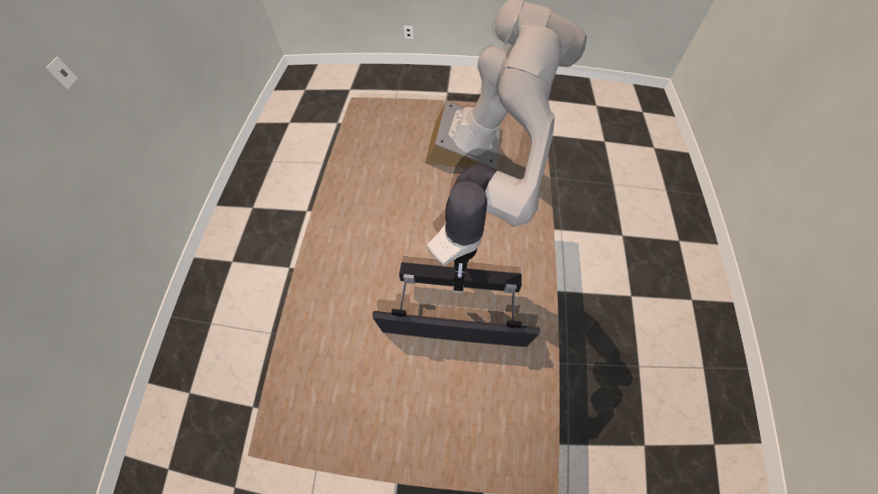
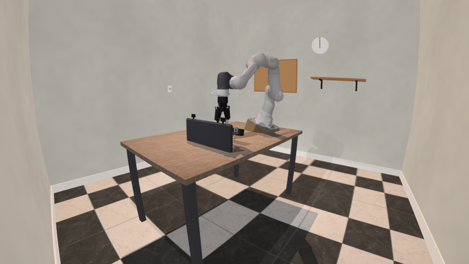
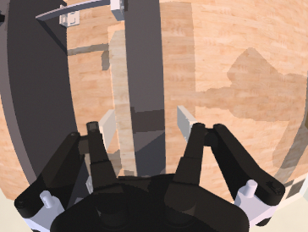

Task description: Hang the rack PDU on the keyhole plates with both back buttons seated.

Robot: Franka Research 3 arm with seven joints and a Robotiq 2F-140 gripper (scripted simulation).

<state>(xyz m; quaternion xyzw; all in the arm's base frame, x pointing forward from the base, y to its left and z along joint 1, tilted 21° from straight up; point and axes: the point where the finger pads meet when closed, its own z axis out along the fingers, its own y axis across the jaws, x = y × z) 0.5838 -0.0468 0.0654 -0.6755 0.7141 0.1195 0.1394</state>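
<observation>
Right now the rack PDU is 30 mm below my hand and 20 mm ahead of it. From my hand the other things lie so: dark upright panel 160 mm ahead, 40 mm below, 10 mm to the right.
</observation>
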